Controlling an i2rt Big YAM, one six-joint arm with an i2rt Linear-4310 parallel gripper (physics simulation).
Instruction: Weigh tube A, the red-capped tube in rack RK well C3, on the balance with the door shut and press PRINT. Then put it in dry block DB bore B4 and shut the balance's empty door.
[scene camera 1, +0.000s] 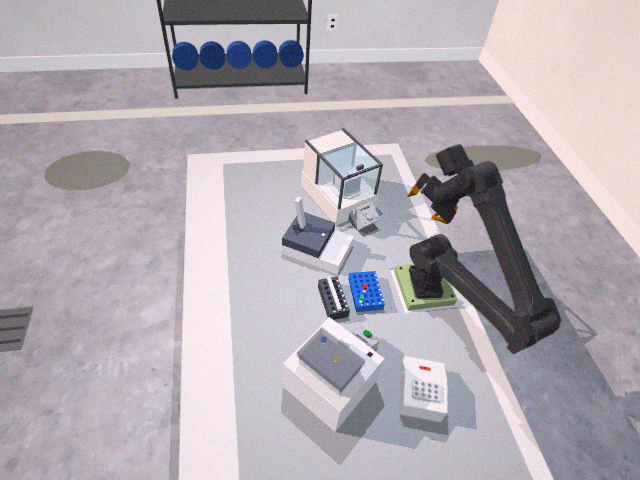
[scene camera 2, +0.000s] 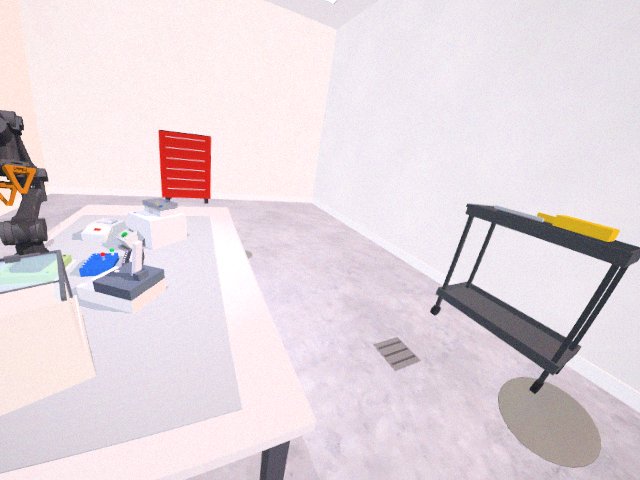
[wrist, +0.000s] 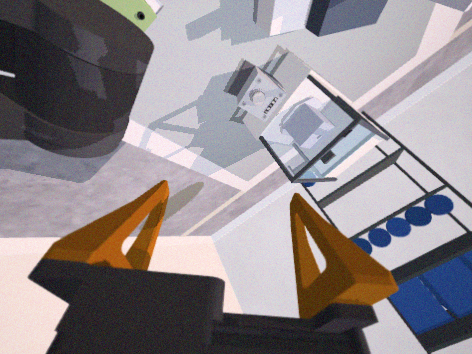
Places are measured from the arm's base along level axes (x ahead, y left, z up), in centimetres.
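Pixels of known places: gripper, fingertip midpoint: (scene camera 1: 420, 206) (scene camera 2: 16, 199) (wrist: 230, 192); arm's base, link origin: (scene camera 1: 425, 282) (wrist: 47, 4).
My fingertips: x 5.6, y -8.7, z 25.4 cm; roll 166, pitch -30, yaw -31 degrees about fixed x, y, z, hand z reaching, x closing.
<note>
For each thing: its top centre in the pictures, then the offset to it from my fingertips.
- red-capped tube, top centre: (scene camera 1: 365, 286) (scene camera 2: 102, 253) dx +14.6, dy +11.5, dz -22.6 cm
- blue rack, top centre: (scene camera 1: 366, 288) (scene camera 2: 99, 260) dx +13.7, dy +10.5, dz -25.1 cm
- green-capped tube, top centre: (scene camera 1: 361, 297) (scene camera 2: 111, 249) dx +16.2, dy +15.4, dz -22.6 cm
- balance, top centre: (wrist: 340, 161) (scene camera 2: 8, 266) (scene camera 1: 350, 156) dx +15.8, dy -30.3, dz -5.8 cm
- white unit, top centre: (scene camera 1: 426, 379) (scene camera 2: 103, 222) dx +3.2, dy +43.0, dz -21.1 cm
- dark-topped instrument with an upright post, top centre: (scene camera 1: 319, 229) (scene camera 2: 119, 266) dx +27.4, dy -8.3, dz -17.9 cm
- black strip block, top centre: (scene camera 1: 334, 292) (scene camera 2: 132, 253) dx +24.3, dy +13.0, dz -23.3 cm
- large white box with a grey lid, top centre: (scene camera 1: 347, 338) (scene camera 2: 147, 203) dx +24.6, dy +36.6, dz -9.1 cm
- green button, top centre: (scene camera 1: 367, 332) (scene camera 2: 124, 232) dx +16.7, dy +28.6, dz -20.6 cm
The red-capped tube (scene camera 1: 364, 286) (scene camera 2: 102, 254) stands in the blue rack (scene camera 1: 356, 276) (scene camera 2: 98, 266), near a green-capped tube (scene camera 1: 361, 297) (scene camera 2: 112, 250). The balance (scene camera 1: 312, 181) (scene camera 2: 41, 341) (wrist: 305, 120) has a glass chamber with dark edges; I cannot tell how its door stands. A small panel with a knob and buttons (scene camera 1: 366, 215) (wrist: 260, 95) is at its front. A white unit (scene camera 1: 423, 409) (scene camera 2: 96, 235) with a red display and a grid of bores looks like the dry block. My gripper (scene camera 1: 422, 206) (scene camera 2: 15, 199) (wrist: 230, 192) is open and empty, raised right of the balance in scene camera 1.
A dark-topped instrument with an upright post (scene camera 1: 310, 235) (scene camera 2: 124, 281) stands between balance and rack. A black strip block (scene camera 1: 325, 298) lies beside the rack. A large white box with a grey lid (scene camera 1: 336, 400) (scene camera 2: 160, 229) and a green button (scene camera 1: 367, 333) (scene camera 2: 124, 234) are near the dry block.
</note>
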